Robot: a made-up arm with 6 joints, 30 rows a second.
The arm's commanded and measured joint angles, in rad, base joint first. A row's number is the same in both.
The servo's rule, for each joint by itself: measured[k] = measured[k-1] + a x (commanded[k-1-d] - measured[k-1]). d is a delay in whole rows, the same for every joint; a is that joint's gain. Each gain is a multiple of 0.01, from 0.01 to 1. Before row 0 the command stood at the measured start. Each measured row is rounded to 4 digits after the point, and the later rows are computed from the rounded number. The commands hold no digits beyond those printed.
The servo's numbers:
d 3
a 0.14 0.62 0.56 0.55 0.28 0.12
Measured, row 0:
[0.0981 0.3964 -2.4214 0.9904 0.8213 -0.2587]
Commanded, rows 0 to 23:
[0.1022 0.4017 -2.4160 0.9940 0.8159 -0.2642]
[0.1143 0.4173 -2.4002 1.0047 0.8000 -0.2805]
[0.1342 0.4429 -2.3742 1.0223 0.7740 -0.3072]
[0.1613 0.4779 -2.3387 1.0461 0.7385 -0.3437]
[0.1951 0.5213 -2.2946 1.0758 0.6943 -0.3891]
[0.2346 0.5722 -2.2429 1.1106 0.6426 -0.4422]
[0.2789 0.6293 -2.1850 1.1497 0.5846 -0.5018]
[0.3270 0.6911 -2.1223 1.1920 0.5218 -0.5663]
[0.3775 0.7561 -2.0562 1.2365 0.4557 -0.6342]
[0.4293 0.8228 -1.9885 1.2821 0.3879 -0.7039]
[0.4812 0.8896 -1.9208 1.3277 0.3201 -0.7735]
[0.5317 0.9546 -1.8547 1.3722 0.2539 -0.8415]
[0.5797 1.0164 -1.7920 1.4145 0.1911 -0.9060]
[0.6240 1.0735 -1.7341 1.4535 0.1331 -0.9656]
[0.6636 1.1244 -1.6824 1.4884 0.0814 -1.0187]
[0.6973 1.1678 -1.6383 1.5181 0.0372 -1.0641]
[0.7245 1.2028 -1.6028 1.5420 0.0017 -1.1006]
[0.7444 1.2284 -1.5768 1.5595 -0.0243 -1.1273]
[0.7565 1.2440 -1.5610 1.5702 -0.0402 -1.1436]
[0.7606 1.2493 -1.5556 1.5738 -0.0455 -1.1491]
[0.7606 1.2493 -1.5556 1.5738 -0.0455 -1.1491]
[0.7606 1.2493 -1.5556 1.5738 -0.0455 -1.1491]
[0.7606 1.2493 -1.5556 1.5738 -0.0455 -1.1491]
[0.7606 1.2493 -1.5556 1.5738 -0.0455 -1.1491]
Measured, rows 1 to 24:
[0.0981 0.3964 -2.4214 0.9904 0.8213 -0.2587]
[0.0981 0.3964 -2.4214 0.9904 0.8213 -0.2587]
[0.0981 0.3964 -2.4214 0.9904 0.8213 -0.2587]
[0.0987 0.3997 -2.4184 0.9924 0.8198 -0.2594]
[0.1009 0.4106 -2.4082 0.9992 0.8143 -0.2619]
[0.1056 0.4306 -2.3892 1.0119 0.8030 -0.2673]
[0.1134 0.4599 -2.3609 1.0307 0.7849 -0.2765]
[0.1248 0.4980 -2.3238 1.0555 0.7595 -0.2900]
[0.1402 0.5440 -2.2785 1.0858 0.7268 -0.3083]
[0.1596 0.5969 -2.2261 1.1209 0.6870 -0.3315]
[0.1830 0.6553 -2.1680 1.1600 0.6407 -0.3597]
[0.2102 0.7178 -2.1054 1.2021 0.5889 -0.3926]
[0.2409 0.7829 -2.0399 1.2461 0.5326 -0.4300]
[0.2745 0.8491 -1.9732 1.2910 0.4731 -0.4712]
[0.3105 0.9145 -1.9068 1.3357 0.4117 -0.5156]
[0.3482 0.9777 -1.8425 1.3790 0.3499 -0.5624]
[0.3868 1.0371 -1.7818 1.4200 0.2892 -0.6108]
[0.4256 1.0912 -1.7261 1.4576 0.2310 -0.6597]
[0.4636 1.1387 -1.6769 1.4909 0.1767 -0.7082]
[0.5001 1.1784 -1.6354 1.5190 0.1277 -0.7553]
[0.5343 1.2094 -1.6026 1.5413 0.0851 -0.7999]
[0.5654 1.2309 -1.5793 1.5572 0.0500 -0.8411]
[0.5927 1.2423 -1.5660 1.5663 0.0233 -0.8781]
[0.6162 1.2466 -1.5602 1.5704 0.0040 -0.9106]

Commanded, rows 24 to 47:
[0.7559 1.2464 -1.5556 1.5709 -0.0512 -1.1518]
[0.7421 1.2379 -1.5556 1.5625 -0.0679 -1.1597]
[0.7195 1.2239 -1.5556 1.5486 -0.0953 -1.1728]
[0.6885 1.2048 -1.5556 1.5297 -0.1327 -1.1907]
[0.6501 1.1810 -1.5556 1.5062 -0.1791 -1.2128]
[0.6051 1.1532 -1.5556 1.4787 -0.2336 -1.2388]
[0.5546 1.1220 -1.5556 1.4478 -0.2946 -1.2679]
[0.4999 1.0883 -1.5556 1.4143 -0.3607 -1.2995]
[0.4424 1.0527 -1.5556 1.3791 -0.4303 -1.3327]
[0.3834 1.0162 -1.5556 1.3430 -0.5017 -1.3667]
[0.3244 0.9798 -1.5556 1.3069 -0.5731 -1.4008]
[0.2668 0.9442 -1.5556 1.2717 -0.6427 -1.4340]
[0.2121 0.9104 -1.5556 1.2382 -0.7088 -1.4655]
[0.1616 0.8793 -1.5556 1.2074 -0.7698 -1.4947]
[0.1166 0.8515 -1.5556 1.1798 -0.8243 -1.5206]
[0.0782 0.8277 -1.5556 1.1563 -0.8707 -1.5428]
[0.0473 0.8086 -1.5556 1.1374 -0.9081 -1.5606]
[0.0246 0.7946 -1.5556 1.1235 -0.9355 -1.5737]
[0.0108 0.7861 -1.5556 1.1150 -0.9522 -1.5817]
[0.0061 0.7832 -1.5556 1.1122 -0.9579 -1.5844]
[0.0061 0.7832 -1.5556 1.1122 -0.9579 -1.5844]
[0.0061 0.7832 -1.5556 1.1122 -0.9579 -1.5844]
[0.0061 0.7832 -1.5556 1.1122 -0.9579 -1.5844]
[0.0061 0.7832 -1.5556 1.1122 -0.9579 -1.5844]
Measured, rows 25 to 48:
[0.6364 1.2483 -1.5576 1.5723 -0.0099 -0.9392]
[0.6538 1.2489 -1.5565 1.5731 -0.0199 -0.9644]
[0.6688 1.2491 -1.5560 1.5735 -0.0271 -0.9866]
[0.6810 1.2474 -1.5558 1.5721 -0.0338 -1.0064]
[0.6896 1.2415 -1.5557 1.5668 -0.0433 -1.0248]
[0.6938 1.2306 -1.5556 1.5568 -0.0579 -1.0426]
[0.6931 1.2146 -1.5556 1.5419 -0.0788 -1.0604]
[0.6871 1.1938 -1.5556 1.5223 -0.1069 -1.0787]
[0.6756 1.1686 -1.5556 1.4983 -0.1424 -1.0979]
[0.6587 1.1397 -1.5556 1.4705 -0.1850 -1.1183]
[0.6365 1.1078 -1.5556 1.4396 -0.2342 -1.1400]
[0.6093 1.0736 -1.5556 1.4063 -0.2891 -1.1631]
[0.5777 1.0380 -1.5556 1.3715 -0.3486 -1.1875]
[0.5422 1.0019 -1.5556 1.3360 -0.4115 -1.2131]
[0.5036 0.9661 -1.5556 1.3006 -0.4762 -1.2396]
[0.4628 0.9316 -1.5556 1.2663 -0.5413 -1.2667]
[0.4206 0.8992 -1.5556 1.2339 -0.6053 -1.2941]
[0.3780 0.8696 -1.5556 1.2041 -0.6666 -1.3213]
[0.3360 0.8436 -1.5556 1.1778 -0.7237 -1.3479]
[0.2956 0.8219 -1.5556 1.1556 -0.7753 -1.3734]
[0.2577 0.8050 -1.5556 1.1379 -0.8202 -1.3974]
[0.2231 0.7933 -1.5556 1.1253 -0.8572 -1.4195]
[0.1927 0.7870 -1.5556 1.1181 -0.8854 -1.4393]
[0.1666 0.7846 -1.5556 1.1149 -0.9057 -1.4567]

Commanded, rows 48 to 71:
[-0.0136 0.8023 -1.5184 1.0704 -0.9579 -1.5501]
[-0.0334 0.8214 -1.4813 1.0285 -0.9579 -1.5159]
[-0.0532 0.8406 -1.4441 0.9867 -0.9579 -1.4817]
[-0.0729 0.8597 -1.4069 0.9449 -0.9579 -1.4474]
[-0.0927 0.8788 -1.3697 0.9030 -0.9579 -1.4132]
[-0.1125 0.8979 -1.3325 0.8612 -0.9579 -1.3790]
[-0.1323 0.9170 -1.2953 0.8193 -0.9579 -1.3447]
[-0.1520 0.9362 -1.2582 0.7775 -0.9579 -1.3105]
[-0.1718 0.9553 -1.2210 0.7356 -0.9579 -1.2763]
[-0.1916 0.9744 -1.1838 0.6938 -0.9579 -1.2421]
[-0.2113 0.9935 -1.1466 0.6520 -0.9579 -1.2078]
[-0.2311 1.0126 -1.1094 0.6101 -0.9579 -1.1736]
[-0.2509 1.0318 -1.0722 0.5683 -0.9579 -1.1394]
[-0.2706 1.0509 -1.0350 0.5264 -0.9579 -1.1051]
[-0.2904 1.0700 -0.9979 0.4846 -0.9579 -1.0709]
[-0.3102 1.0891 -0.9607 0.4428 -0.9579 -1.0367]
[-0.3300 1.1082 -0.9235 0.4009 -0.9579 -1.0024]
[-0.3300 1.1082 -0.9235 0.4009 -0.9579 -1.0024]
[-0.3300 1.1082 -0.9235 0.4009 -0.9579 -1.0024]
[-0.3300 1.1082 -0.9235 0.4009 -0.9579 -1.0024]
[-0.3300 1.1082 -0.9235 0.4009 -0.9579 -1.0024]
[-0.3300 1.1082 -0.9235 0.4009 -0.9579 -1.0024]
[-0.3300 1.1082 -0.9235 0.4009 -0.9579 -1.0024]
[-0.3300 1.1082 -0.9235 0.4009 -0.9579 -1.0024]
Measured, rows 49 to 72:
[0.1441 0.7837 -1.5556 1.1134 -0.9203 -1.4720]
[0.1248 0.7834 -1.5556 1.1127 -0.9308 -1.4855]
[0.1082 0.7833 -1.5556 1.1124 -0.9384 -1.4974]
[0.0911 0.7951 -1.5348 1.0893 -0.9439 -1.5037]
[0.0737 0.8114 -1.5048 1.0559 -0.9478 -1.5052]
[0.0559 0.8295 -1.4708 1.0178 -0.9506 -1.5024]
[0.0379 0.8482 -1.4350 0.9777 -0.9526 -1.4958]
[0.0196 0.8672 -1.3984 0.9366 -0.9541 -1.4859]
[0.0011 0.8862 -1.3615 0.8951 -0.9552 -1.4731]
[-0.0176 0.9053 -1.3244 0.8534 -0.9560 -1.4577]
[-0.0364 0.9245 -1.2873 0.8117 -0.9565 -1.4400]
[-0.0554 0.9436 -1.2502 0.7698 -0.9569 -1.4204]
[-0.0745 0.9627 -1.2130 0.7280 -0.9572 -1.3990]
[-0.0937 0.9818 -1.1758 0.6862 -0.9574 -1.3761]
[-0.1129 1.0009 -1.1386 0.6443 -0.9575 -1.3518]
[-0.1322 1.0201 -1.1014 0.6025 -0.9576 -1.3263]
[-0.1516 1.0392 -1.0642 0.5606 -0.9577 -1.2998]
[-0.1710 1.0583 -1.0271 0.5188 -0.9578 -1.2723]
[-0.1905 1.0774 -0.9899 0.4770 -0.9578 -1.2440]
[-0.2100 1.0965 -0.9527 0.4351 -0.9578 -1.2150]
[-0.2268 1.1038 -0.9363 0.4163 -0.9578 -1.1895]
[-0.2412 1.1065 -0.9291 0.4078 -0.9578 -1.1670]
[-0.2536 1.1076 -0.9260 0.4040 -0.9578 -1.1472]
[-0.2643 1.1080 -0.9246 0.4023 -0.9578 -1.1298]

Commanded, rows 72 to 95:
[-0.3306 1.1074 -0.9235 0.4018 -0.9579 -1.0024]
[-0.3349 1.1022 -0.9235 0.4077 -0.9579 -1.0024]
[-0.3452 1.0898 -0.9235 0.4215 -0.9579 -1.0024]
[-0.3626 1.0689 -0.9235 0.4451 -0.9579 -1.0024]
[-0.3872 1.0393 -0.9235 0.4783 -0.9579 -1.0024]
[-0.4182 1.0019 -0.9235 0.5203 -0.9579 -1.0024]
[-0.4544 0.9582 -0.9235 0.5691 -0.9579 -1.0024]
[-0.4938 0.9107 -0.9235 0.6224 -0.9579 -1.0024]
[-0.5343 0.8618 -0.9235 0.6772 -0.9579 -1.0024]
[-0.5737 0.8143 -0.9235 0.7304 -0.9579 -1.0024]
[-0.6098 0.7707 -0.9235 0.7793 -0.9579 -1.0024]
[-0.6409 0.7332 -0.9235 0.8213 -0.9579 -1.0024]
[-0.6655 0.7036 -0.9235 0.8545 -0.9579 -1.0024]
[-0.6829 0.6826 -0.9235 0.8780 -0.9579 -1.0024]
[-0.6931 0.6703 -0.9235 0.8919 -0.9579 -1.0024]
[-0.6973 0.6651 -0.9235 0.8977 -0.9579 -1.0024]
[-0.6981 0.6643 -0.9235 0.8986 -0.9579 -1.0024]
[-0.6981 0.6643 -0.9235 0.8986 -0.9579 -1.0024]
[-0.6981 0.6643 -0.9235 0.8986 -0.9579 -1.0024]
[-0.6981 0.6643 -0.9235 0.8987 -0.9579 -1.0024]
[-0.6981 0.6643 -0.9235 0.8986 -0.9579 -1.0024]
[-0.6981 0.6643 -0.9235 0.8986 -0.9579 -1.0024]
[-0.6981 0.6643 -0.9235 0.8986 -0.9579 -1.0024]
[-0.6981 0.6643 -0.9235 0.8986 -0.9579 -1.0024]
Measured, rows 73 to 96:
[-0.2735 1.1081 -0.9240 0.4015 -0.9578 -1.1145]
[-0.2814 1.1082 -0.9237 0.4012 -0.9578 -1.1010]
[-0.2882 1.1082 -0.9236 0.4010 -0.9578 -1.0892]
[-0.2941 1.1077 -0.9235 0.4014 -0.9578 -1.0788]
[-0.2998 1.1043 -0.9235 0.4049 -0.9578 -1.0696]
[-0.3062 1.0953 -0.9235 0.4140 -0.9578 -1.0615]
[-0.3141 1.0789 -0.9235 0.4311 -0.9578 -1.0544]
[-0.3243 1.0543 -0.9235 0.4571 -0.9578 -1.0482]
[-0.3374 1.0218 -0.9235 0.4919 -0.9578 -1.0427]
[-0.3538 0.9824 -0.9235 0.5344 -0.9578 -1.0379]
[-0.3734 0.9379 -0.9235 0.5828 -0.9578 -1.0336]
[-0.3959 0.8907 -0.9235 0.6347 -0.9578 -1.0299]
[-0.4208 0.8433 -0.9235 0.6873 -0.9578 -1.0266]
[-0.4473 0.7983 -0.9235 0.7379 -0.9578 -1.0237]
[-0.4744 0.7579 -0.9235 0.7838 -0.9578 -1.0211]
[-0.5012 0.7242 -0.9235 0.8227 -0.9578 -1.0189]
[-0.5266 0.6984 -0.9235 0.8531 -0.9578 -1.0169]
[-0.5499 0.6810 -0.9235 0.8744 -0.9578 -1.0152]
[-0.5705 0.6711 -0.9235 0.8872 -0.9578 -1.0137]
[-0.5884 0.6669 -0.9235 0.8935 -0.9578 -1.0123]
[-0.6038 0.6653 -0.9235 0.8963 -0.9578 -1.0111]
[-0.6170 0.6647 -0.9235 0.8976 -0.9578 -1.0101]
[-0.6284 0.6645 -0.9235 0.8982 -0.9578 -1.0092]
[-0.6382 0.6644 -0.9235 0.8984 -0.9578 -1.0084]

